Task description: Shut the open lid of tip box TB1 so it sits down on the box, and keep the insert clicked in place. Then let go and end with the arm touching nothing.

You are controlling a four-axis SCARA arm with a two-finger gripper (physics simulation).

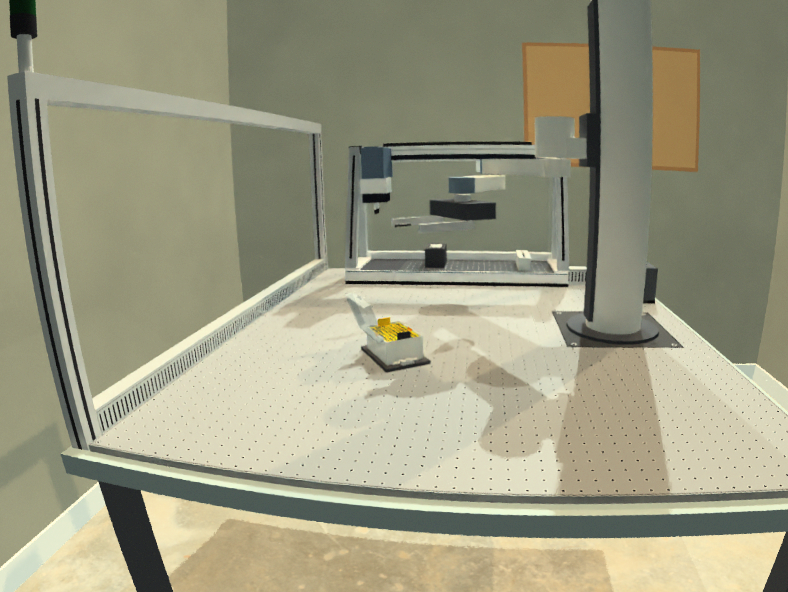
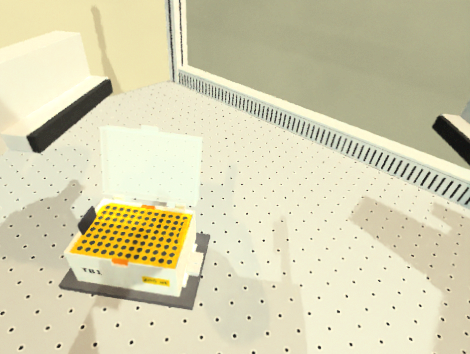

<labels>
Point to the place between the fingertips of my gripper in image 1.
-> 405,225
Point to a translucent lid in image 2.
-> At 144,163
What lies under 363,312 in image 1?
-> A translucent lid.
</labels>
